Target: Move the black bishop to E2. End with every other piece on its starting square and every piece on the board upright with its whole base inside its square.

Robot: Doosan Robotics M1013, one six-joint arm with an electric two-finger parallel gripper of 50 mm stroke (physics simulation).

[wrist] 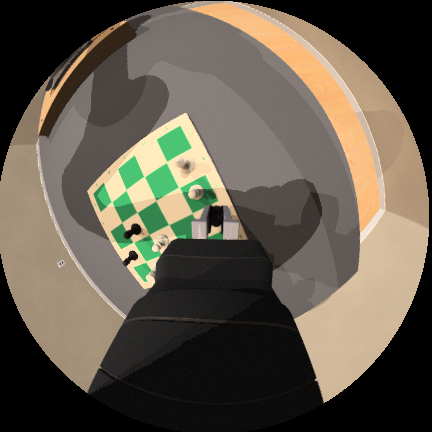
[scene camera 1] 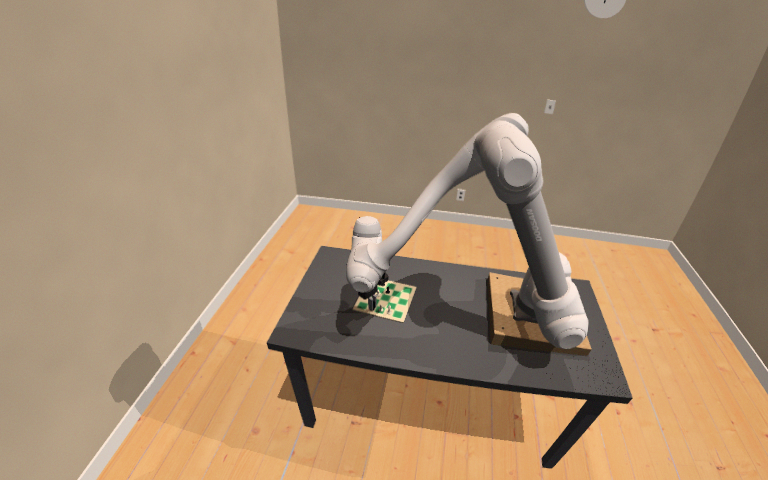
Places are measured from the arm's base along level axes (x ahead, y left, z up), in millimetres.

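Where they show: gripper, fingertip midpoint: [wrist: 216, 213] [scene camera 1: 372, 307]; arm's base at its link origin: [scene camera 1: 532, 308].
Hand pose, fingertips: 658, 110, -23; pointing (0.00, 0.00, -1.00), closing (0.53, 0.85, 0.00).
Each offset is from my fingertips to the top centre of the thing, as dx, dy, dz.
The small green and cream chessboard {-39, -84, -15} [scene camera 1: 398, 313] [wrist: 161, 180] lies on the dark table. My gripper [scene camera 1: 371, 304] [wrist: 216, 213] is shut on the black bishop {+1, -1, +34} [wrist: 216, 217], low over the edge squares of the board. The fingers and the gripper body hide most of the bishop. I cannot tell whether its base touches the board, or which square is under it. In the wrist view a white piece {-35, -9, +17} [wrist: 196, 192] stands on the green square next to the fingers, and another white piece {-71, -1, +29} [wrist: 186, 165] stands on the cream square beyond it. Both look upright.
Two black pieces, one {-41, -120, +17} [wrist: 132, 231] on a green square and one {-9, -161, +17} [wrist: 130, 258] near the board's far edge, stand at the left in the wrist view. A white piece {-4, -90, +17} [wrist: 161, 242] stands close beside the gripper body. A wooden base plate [scene camera 1: 504, 333] carries the arm.
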